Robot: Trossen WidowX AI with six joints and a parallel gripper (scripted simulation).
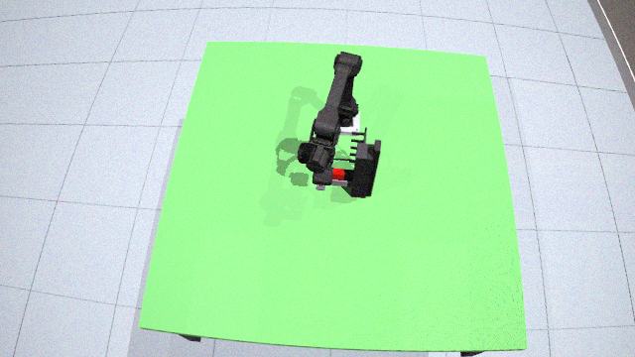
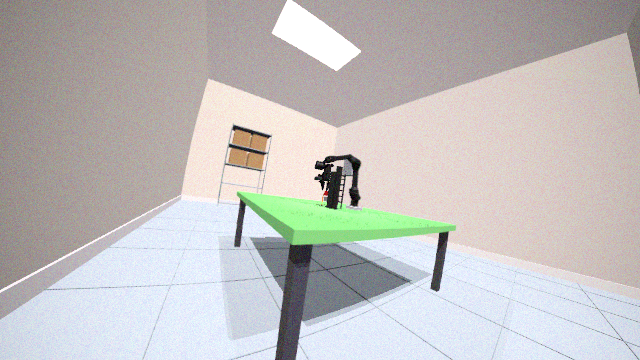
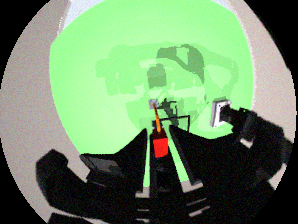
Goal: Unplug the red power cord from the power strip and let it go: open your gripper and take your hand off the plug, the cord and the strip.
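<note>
The red plug is 60 mm to the left of my gripper tip and 10 mm below it. The rest, counted from my gripper tip: black power strip (130 mm to the left, 20 mm ahead, 10 mm above).
</note>
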